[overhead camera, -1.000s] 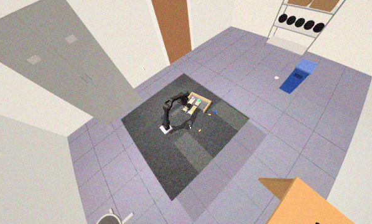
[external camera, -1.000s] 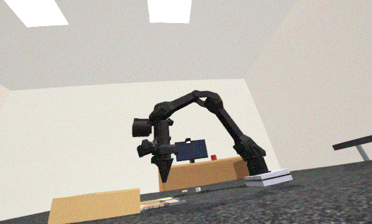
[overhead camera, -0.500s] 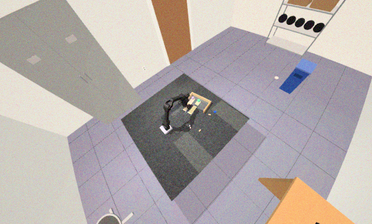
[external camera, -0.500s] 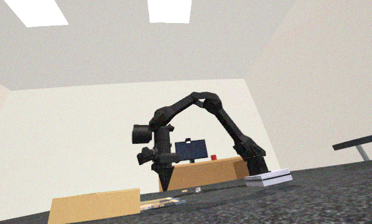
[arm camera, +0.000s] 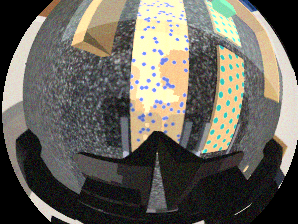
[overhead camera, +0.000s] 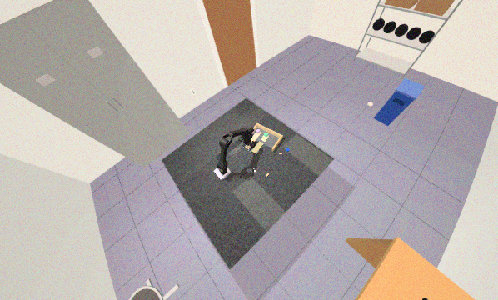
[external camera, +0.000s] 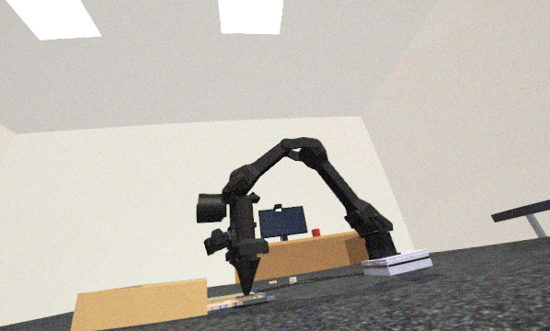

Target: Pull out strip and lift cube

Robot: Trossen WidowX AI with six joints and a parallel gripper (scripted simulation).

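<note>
Now: the strip 90 mm ahead of my gripper tip, 30 mm to the left of it and 10 mm below it. The rest, counted from my gripper tip: small blue block: 300 mm to the right, 280 mm ahead, 10 mm below.
</note>
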